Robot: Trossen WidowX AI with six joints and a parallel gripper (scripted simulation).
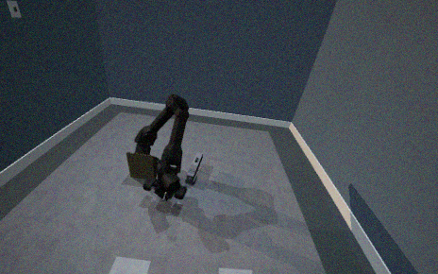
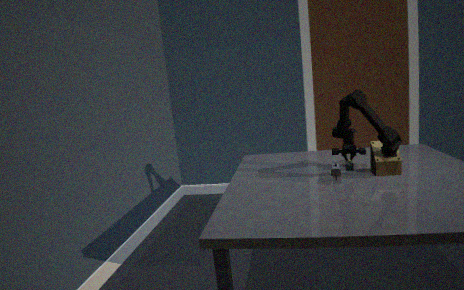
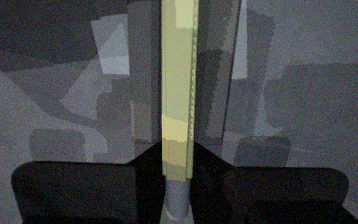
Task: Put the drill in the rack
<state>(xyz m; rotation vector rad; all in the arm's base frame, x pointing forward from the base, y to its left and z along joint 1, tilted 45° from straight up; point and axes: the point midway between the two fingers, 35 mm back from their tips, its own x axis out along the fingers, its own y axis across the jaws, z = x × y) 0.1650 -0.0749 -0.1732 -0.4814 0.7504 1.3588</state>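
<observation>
My gripper tip is 40 mm to the right of the drill, 40 mm below it and 10 mm short of it. The rest, counted from my gripper tip: rack 50 mm to the left, 10 mm ahead, 10 mm above.
</observation>
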